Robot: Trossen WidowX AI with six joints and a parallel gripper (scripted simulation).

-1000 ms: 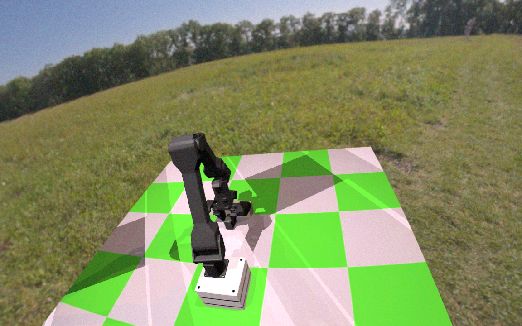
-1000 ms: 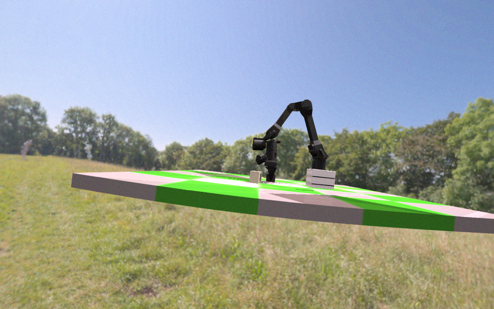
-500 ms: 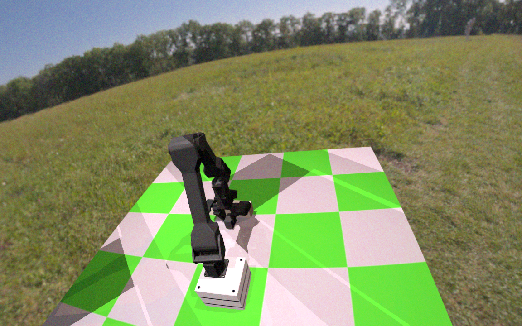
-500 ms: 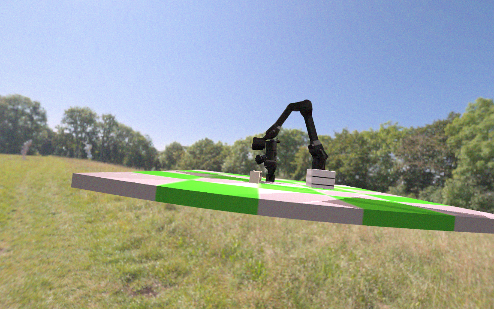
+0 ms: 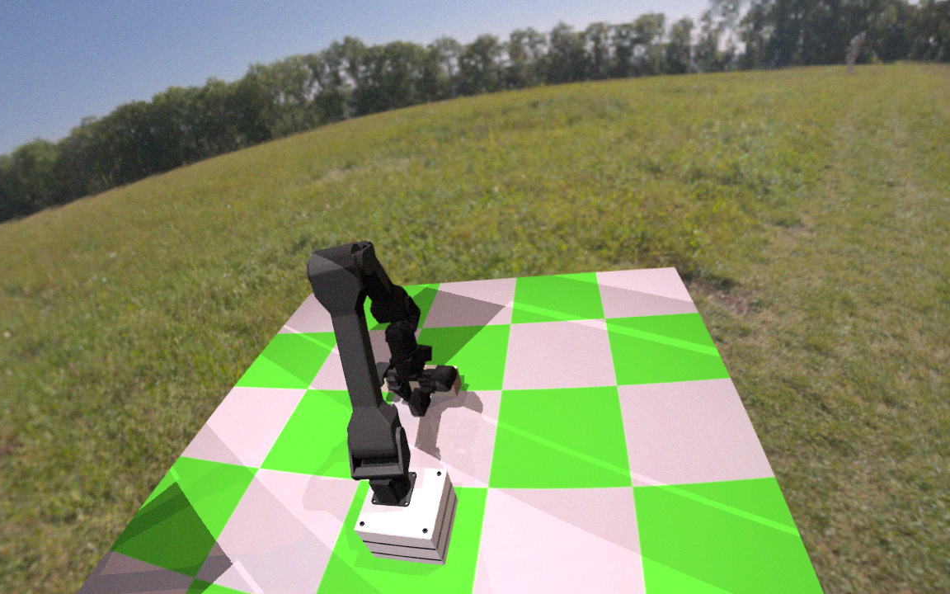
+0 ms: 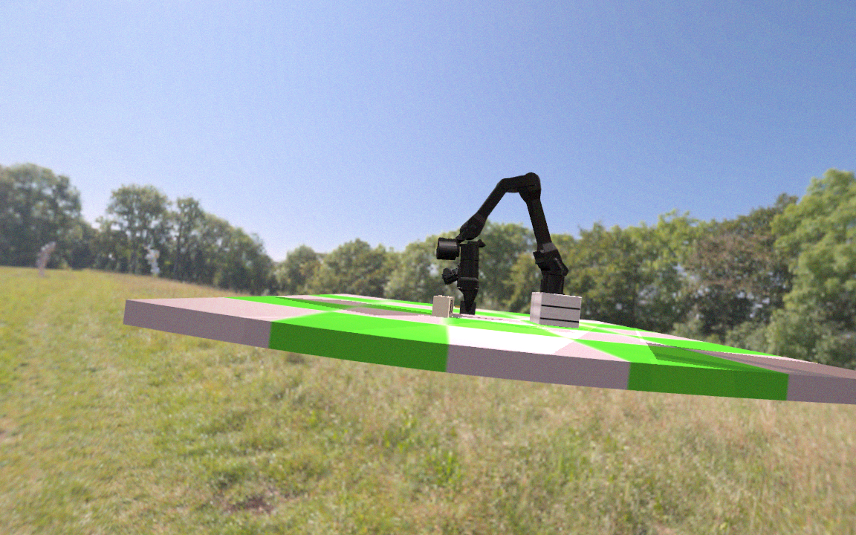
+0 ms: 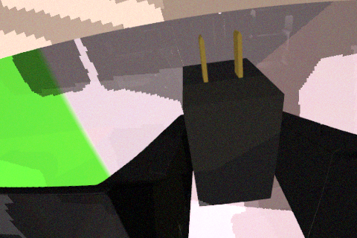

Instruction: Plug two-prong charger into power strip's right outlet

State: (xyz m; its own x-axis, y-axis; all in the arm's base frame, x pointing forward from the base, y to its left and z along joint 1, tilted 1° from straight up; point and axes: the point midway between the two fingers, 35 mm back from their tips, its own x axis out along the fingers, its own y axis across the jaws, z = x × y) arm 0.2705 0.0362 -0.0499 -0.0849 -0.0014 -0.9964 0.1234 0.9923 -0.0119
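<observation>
Right now the black two-prong charger is 20 mm ahead of my gripper tip and 10 mm above it.
</observation>
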